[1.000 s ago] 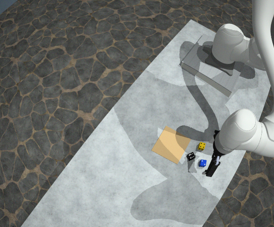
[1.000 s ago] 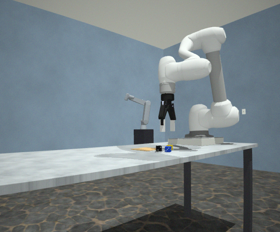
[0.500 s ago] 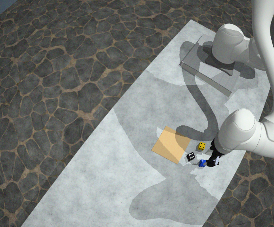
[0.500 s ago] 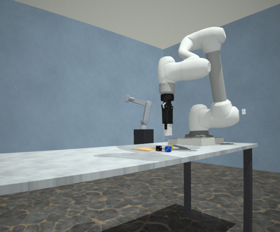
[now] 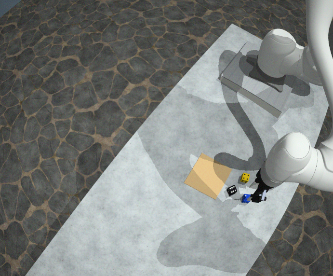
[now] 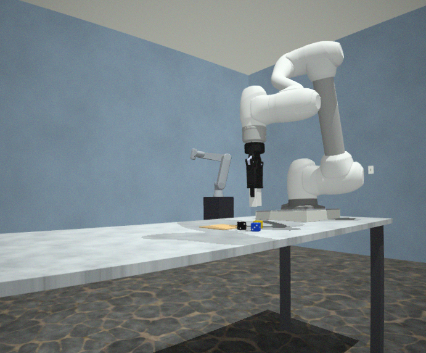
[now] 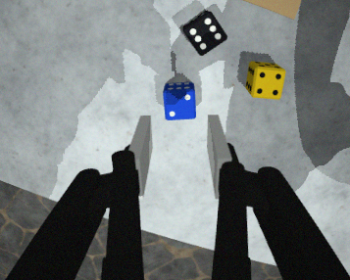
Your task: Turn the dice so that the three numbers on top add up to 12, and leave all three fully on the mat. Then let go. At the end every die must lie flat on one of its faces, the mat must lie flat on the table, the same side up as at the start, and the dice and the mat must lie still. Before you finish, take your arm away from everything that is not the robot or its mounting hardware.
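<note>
My gripper is now 110 mm above the blue die. From my hand the other things lie so: black die 110 mm below, 70 mm to the right; tan mat 180 mm to the right, 120 mm below, 20 mm behind; yellow die 110 mm below, 70 mm behind, 40 mm to the right.
</note>
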